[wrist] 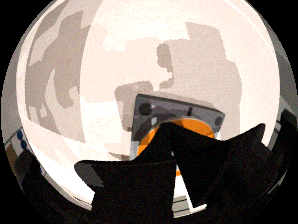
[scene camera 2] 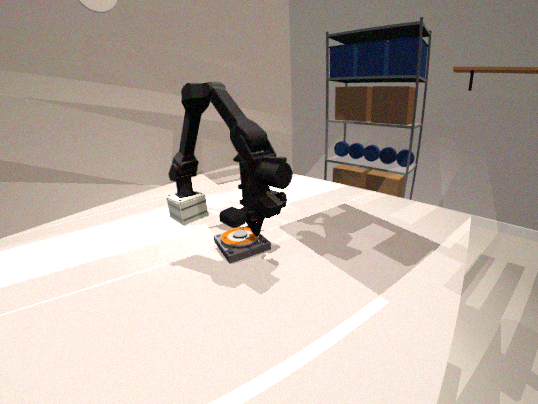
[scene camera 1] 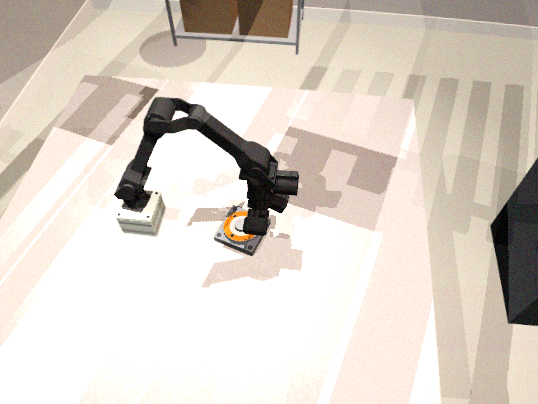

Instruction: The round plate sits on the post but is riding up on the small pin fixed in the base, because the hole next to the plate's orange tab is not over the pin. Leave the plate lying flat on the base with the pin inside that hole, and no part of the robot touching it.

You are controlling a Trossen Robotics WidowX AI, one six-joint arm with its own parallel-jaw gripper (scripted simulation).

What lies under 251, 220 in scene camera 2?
My gripper.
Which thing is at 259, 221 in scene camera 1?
My gripper.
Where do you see a round plate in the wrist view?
190, 122
